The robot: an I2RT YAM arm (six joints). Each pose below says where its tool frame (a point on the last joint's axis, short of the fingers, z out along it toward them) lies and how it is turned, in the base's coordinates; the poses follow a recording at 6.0 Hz.
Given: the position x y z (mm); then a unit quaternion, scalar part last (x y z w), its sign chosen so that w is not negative.
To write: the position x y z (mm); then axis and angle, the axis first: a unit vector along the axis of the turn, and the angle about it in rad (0 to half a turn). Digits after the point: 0 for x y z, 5 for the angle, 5 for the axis.
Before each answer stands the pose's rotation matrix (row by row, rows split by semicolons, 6 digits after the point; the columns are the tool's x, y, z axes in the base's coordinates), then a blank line. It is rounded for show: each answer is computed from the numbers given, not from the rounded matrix.
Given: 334 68 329 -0.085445 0.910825 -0.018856 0.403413
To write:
-0.659914 -0.140437 0.738099; -0.170864 0.984687 0.034590; -0.731655 -0.103288 -0.673805

334 68 329 -0.09338 0.99542 -0.02061 2.31111
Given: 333 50 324 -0.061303 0.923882 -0.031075 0.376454
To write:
-0.709048 -0.089877 0.699409; -0.136670 0.990553 -0.011264; -0.691789 -0.103575 -0.714633

333 50 324 -0.06617 0.99724 -0.03354 2.36966
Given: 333 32 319 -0.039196 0.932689 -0.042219 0.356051
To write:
-0.743383 -0.043051 0.667479; -0.103180 0.993362 -0.050843; -0.660860 -0.106666 -0.742890

333 32 319 -0.04194 0.99810 -0.04518 2.41352
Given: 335 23 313 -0.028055 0.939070 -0.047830 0.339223
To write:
-0.768281 -0.020241 0.639792; -0.085141 0.993850 -0.070798; -0.634425 -0.108865 -0.765280

335 23 313 -0.02982 0.99826 -0.05084 2.44941
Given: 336 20 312 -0.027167 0.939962 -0.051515 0.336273
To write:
-0.772365 -0.016426 0.634967; -0.085718 0.993216 -0.078573; -0.629369 -0.115115 -0.768533

336 20 312 -0.02885 0.99809 -0.05470 2.45568
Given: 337 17 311 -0.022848 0.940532 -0.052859 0.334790
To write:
-0.774787 -0.007585 0.632176; -0.078372 0.993368 -0.084133; -0.627345 -0.114730 -0.770243

337 17 311 -0.02425 0.99813 -0.05610 2.45883
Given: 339 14 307 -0.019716 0.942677 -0.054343 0.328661
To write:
-0.783186 -0.001451 0.621785; -0.072892 0.993316 -0.089496; -0.617500 -0.115416 -0.778058

339 14 307 -0.02088 0.99812 -0.05754 2.47182
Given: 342 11 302 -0.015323 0.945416 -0.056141 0.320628
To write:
-0.793926 0.007028 0.607974; -0.064974 0.993227 -0.096327; -0.604533 -0.115979 -0.788092

342 11 302 -0.01618 0.99811 -0.05927 2.48881
